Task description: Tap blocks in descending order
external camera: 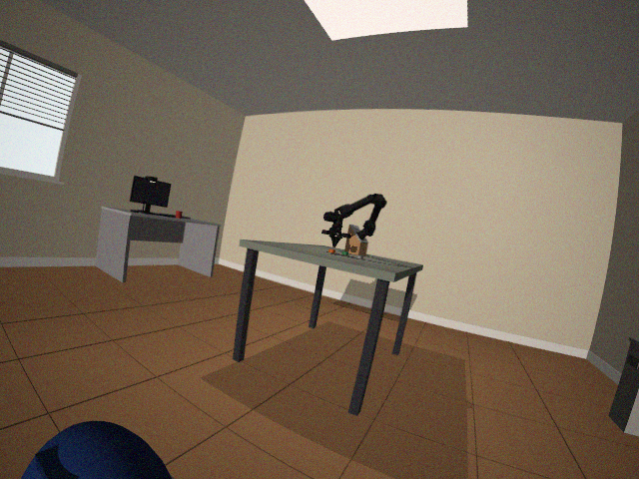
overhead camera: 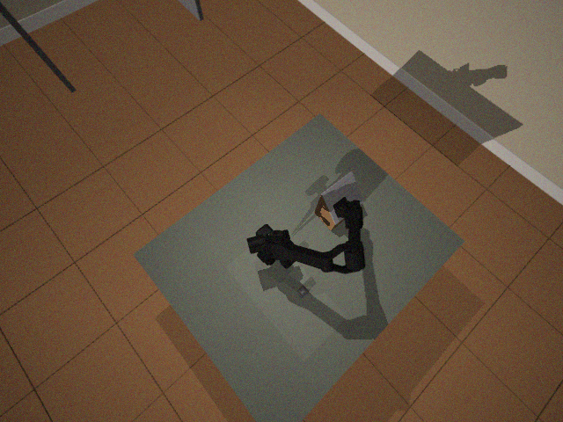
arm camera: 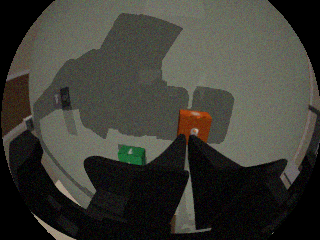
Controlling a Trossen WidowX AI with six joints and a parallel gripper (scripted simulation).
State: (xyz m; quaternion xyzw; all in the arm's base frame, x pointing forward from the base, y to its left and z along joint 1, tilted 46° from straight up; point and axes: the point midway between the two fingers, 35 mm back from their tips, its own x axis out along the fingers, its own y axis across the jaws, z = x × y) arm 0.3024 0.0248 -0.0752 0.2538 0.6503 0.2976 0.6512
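My gripper tip is 30 mm above the orange block and 10 mm to the left of it. The rest, counted from my gripper tip: green block: 60 mm to the left, 60 mm behind, 30 mm below; then grey block: 200 mm to the left, 30 mm below, 20 mm ahead.
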